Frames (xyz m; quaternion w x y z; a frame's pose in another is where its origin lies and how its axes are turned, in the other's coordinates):
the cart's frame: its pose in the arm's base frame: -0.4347 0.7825 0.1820 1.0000 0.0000 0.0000 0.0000
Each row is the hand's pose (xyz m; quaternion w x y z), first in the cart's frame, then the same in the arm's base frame.
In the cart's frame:
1: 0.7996 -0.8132 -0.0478 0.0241 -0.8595 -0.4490 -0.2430
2: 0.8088 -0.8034 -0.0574 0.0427 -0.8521 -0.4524 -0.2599
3: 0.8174 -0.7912 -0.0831 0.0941 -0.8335 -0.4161 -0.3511
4: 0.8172 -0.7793 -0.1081 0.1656 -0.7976 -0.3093 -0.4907
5: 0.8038 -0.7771 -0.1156 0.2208 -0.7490 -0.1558 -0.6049
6: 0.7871 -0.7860 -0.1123 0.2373 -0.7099 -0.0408 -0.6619
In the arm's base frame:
1: 0.3649 -0.0307 0.1342 0.0241 -0.8595 -0.4490 -0.2430
2: 0.3741 -0.0209 0.1246 0.0427 -0.8521 -0.4524 -0.2599
3: 0.3827 -0.0087 0.0989 0.0941 -0.8335 -0.4161 -0.3511
4: 0.3825 0.0032 0.0739 0.1656 -0.7976 -0.3093 -0.4907
5: 0.3691 0.0054 0.0664 0.2208 -0.7490 -0.1558 -0.6049
6: 0.3524 -0.0035 0.0697 0.2373 -0.7099 -0.0408 -0.6619

